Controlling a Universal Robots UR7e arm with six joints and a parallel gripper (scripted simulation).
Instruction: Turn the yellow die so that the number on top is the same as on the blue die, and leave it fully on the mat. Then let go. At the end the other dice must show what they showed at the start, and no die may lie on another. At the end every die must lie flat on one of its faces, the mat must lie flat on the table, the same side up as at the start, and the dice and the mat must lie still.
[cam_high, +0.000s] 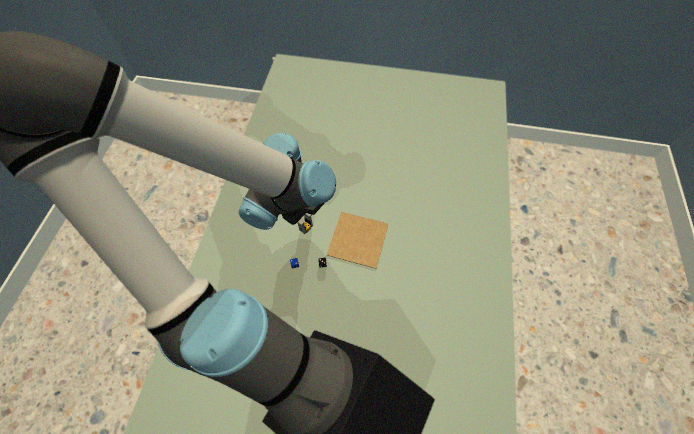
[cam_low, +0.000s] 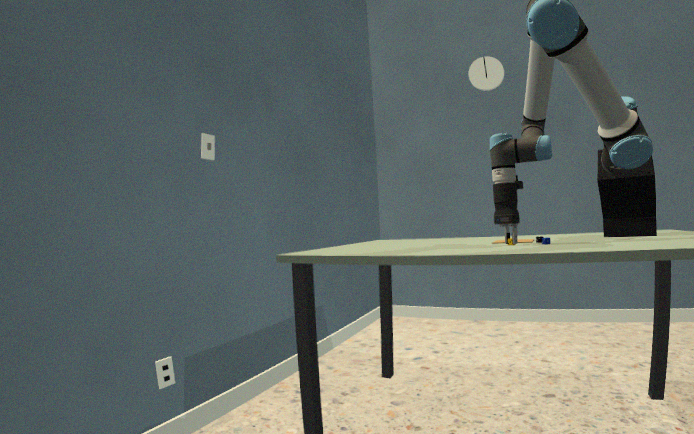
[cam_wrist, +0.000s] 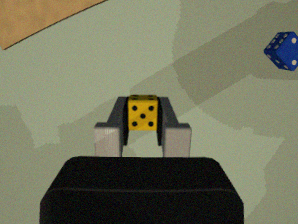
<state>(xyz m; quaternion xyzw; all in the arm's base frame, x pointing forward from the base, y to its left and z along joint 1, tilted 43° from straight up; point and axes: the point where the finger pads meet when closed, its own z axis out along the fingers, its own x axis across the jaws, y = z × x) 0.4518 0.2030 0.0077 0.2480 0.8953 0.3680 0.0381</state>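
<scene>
The tan mat is 150 mm to the right of my hand and 20 mm below it. From my hand the other things lie so: blue die (110 mm behind, 10 mm below); black die (90 mm behind, 70 mm to the right, 10 mm below); yellow die (10 mm below).
</scene>
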